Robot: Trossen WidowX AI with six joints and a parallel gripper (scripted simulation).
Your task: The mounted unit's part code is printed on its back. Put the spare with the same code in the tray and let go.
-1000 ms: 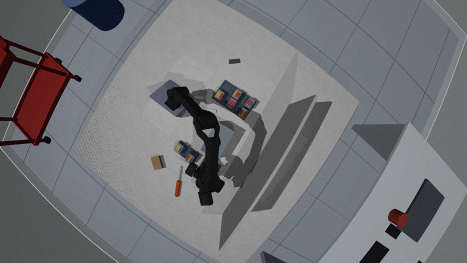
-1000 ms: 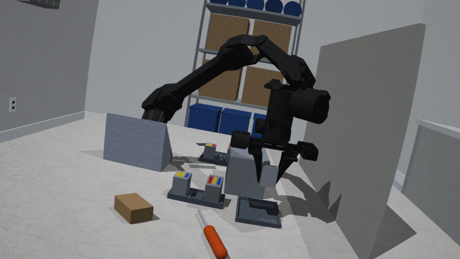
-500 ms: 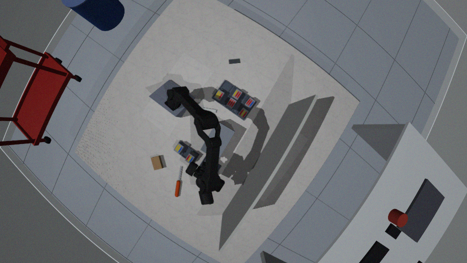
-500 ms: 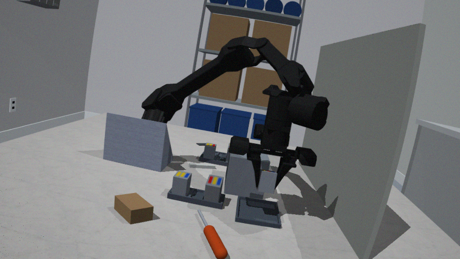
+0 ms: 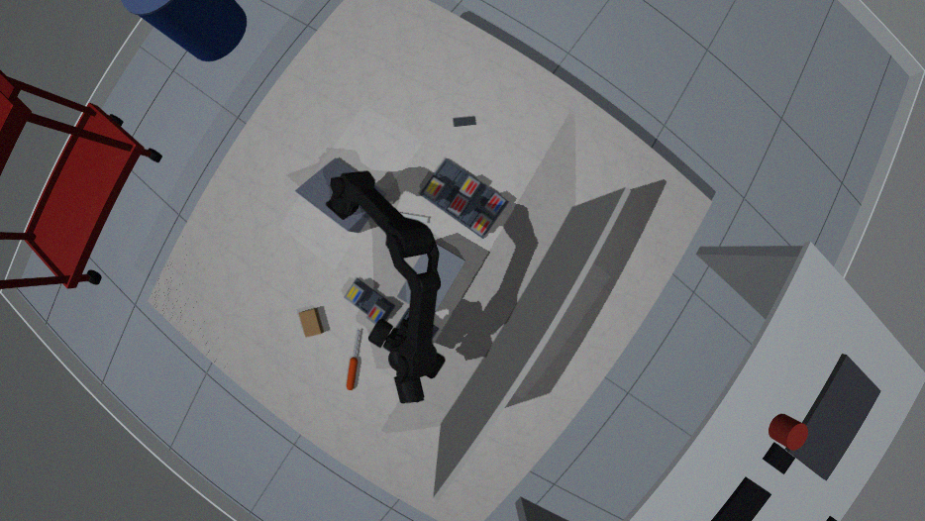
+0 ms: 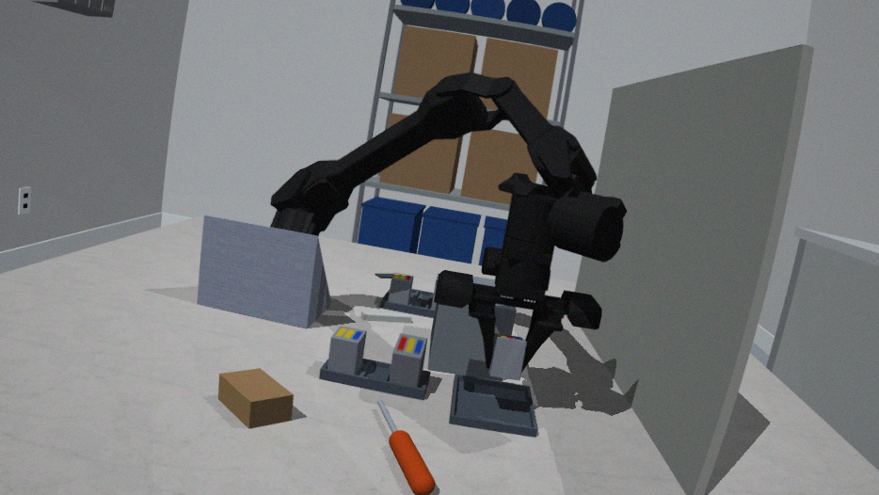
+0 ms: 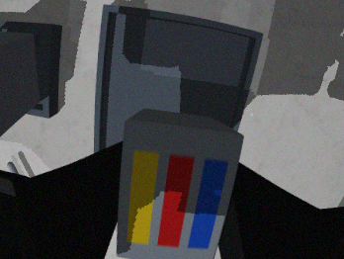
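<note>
Now: gripper tip 5 cm above the dark tray. Round my gripper tip: rack: 15 cm behind, 1 cm to the left, 4 cm below; grey spare block: 3 cm above; mounted unit: 6 cm behind, 18 cm to the left.
</note>
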